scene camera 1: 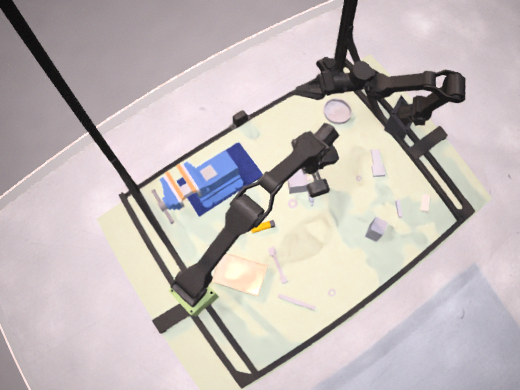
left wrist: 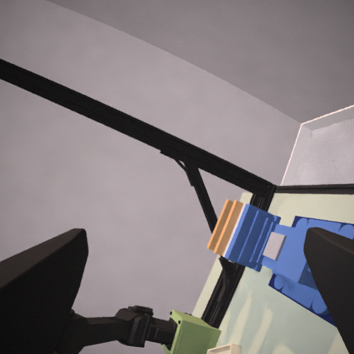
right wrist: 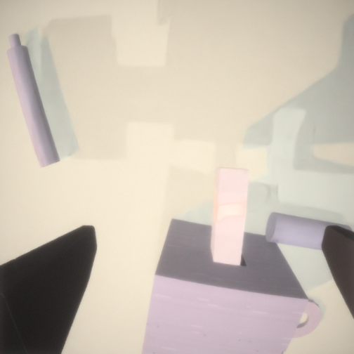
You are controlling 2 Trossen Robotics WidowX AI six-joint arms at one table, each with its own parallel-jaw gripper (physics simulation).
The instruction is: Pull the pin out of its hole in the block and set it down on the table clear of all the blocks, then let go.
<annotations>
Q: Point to a square-sided pin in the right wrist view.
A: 230,194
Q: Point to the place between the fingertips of my right gripper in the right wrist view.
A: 212,238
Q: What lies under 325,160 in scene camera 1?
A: My right gripper.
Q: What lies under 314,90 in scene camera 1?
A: My left gripper.
</annotations>
